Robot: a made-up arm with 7 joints.
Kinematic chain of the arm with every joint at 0, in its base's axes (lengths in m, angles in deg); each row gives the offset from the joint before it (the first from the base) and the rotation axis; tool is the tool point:
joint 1: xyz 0 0 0.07 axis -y
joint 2: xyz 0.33 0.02 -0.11 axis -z
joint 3: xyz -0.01 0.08 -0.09 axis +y
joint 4: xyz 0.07 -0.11 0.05 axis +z
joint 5: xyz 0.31 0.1 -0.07 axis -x
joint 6: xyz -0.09 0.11 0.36 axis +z
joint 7: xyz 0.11 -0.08 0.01 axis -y
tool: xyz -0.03 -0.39 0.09
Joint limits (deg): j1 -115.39..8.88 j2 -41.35..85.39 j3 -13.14..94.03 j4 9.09..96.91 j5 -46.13..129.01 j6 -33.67..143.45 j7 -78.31..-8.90
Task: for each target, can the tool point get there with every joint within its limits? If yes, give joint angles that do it. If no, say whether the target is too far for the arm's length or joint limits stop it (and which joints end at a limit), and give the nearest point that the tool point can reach.
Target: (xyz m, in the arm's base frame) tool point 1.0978 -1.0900 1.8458
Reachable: no: too far | nearest point 0.6818 -0.4448 0.6419 | short by 1.428 m
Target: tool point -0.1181 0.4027 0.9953
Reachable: no: joint limits stop it (at a limit: joint 1, joint 2, joint 3) | nearest point -0.1856 0.3160 0.7298 | short by 0.287 m
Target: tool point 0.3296 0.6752 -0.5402
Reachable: yes | joints -77.06 4.40 12.40 75.23 -27.50 75.17 -67.85
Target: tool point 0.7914 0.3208 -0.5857
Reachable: yes | joints -45.94 35.24 19.98 77.75 -31.20 76.45 -16.16
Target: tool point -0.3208 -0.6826 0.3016
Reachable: no: joint limits stop it (at a limit: joint 1, joint 2, joint 4, joint 5) | nearest point -0.3408 -0.6220 0.2243 | short by 0.100 m
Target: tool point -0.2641 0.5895 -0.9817
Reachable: yes | joints -86.60 39.70 60.08 37.14 41.83 99.25 -41.52
